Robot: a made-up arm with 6 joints.
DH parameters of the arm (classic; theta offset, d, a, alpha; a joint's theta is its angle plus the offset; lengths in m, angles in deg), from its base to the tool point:
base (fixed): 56.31 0 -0.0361 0
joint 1: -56.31 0.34 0.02 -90
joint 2: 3.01 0 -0.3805 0
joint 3: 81.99 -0.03 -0.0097 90
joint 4: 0 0.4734 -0.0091 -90
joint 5: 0 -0.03 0.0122 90
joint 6: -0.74 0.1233 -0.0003 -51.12
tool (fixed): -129.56 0.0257 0 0
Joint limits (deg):
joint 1: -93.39..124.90
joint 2: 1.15..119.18
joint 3: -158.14..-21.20
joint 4: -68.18..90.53
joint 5: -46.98..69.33
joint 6: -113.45..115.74
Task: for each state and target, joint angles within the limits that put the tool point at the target. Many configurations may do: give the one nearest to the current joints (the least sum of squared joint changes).
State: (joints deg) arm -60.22 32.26 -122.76 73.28 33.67 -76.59
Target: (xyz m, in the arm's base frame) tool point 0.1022 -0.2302 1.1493
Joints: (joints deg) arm -67.96 63.59 -114.37 70.73 26.31 -76.90
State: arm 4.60 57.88 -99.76 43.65 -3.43 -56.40
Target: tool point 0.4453 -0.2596 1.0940
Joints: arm -20.55 88.01 -119.87 42.63 -12.59 -56.52
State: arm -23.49 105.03 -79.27 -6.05 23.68 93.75
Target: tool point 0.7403 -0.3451 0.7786
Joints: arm -18.19 118.56 -123.54 -8.50 9.41 94.05
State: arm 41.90 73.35 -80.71 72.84 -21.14 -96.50
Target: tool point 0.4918 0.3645 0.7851
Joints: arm 43.62 88.64 -90.79 72.18 -20.99 -96.21
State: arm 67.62 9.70 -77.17 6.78 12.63 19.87
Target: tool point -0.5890 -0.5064 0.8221
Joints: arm 37.69 1.15 -131.74 10.16 30.10 17.41
